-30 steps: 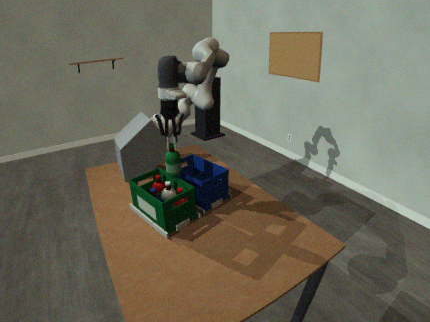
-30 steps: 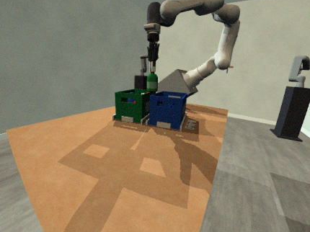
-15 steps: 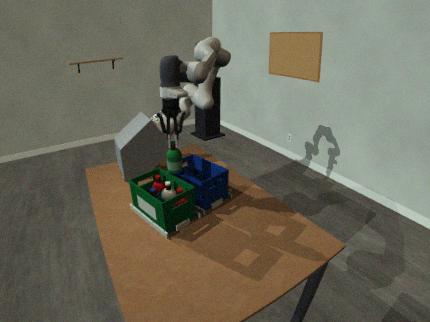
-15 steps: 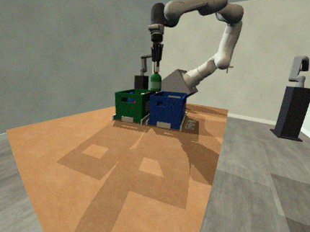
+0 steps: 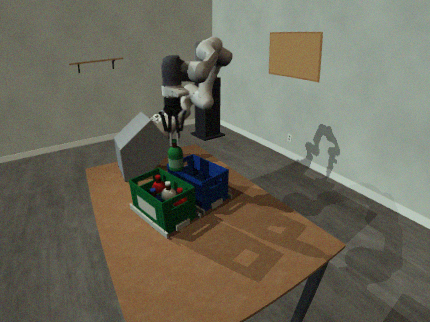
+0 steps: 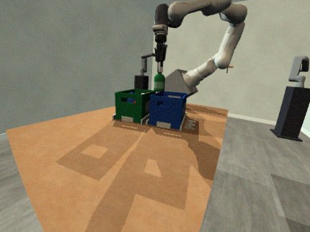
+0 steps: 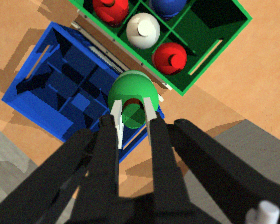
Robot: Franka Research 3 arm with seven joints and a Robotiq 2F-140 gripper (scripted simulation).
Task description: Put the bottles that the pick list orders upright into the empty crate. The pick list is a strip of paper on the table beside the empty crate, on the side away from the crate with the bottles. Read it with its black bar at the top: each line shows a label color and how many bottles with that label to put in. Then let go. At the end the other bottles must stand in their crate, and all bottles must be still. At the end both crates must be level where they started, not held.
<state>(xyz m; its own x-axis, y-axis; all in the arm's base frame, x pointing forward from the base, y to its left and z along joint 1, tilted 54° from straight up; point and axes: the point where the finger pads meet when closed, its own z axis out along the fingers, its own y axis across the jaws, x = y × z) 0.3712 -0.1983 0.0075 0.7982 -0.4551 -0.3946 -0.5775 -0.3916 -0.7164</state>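
Right now my hand is 8 cm above the green bottle. The rest, counted from my hand: white bottle: 26 cm below, 9 cm to the right, 6 cm ahead; green crate: 26 cm below, 13 cm to the right, 7 cm ahead; blue crate: 26 cm below, 10 cm to the left, 3 cm ahead.
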